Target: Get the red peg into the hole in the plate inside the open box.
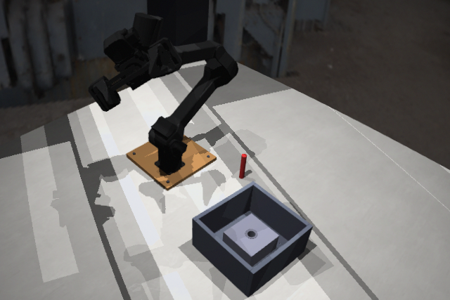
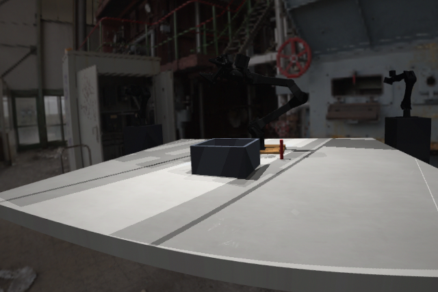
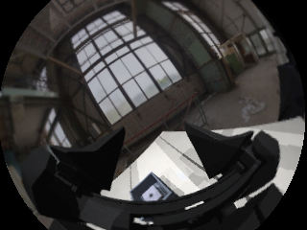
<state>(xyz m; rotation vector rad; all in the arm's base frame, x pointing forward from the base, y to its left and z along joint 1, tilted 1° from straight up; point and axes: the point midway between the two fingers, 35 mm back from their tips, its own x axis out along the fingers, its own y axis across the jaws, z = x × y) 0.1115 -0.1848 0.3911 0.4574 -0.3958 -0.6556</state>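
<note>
The red peg lies 37 cm below my gripper tip, 33 cm to the left of it and 3 cm ahead of it. Round my gripper tip: dark box (38 cm below, 20 cm ahead, 15 cm to the left); grey plate (36 cm below, 20 cm ahead, 15 cm to the left).
</note>
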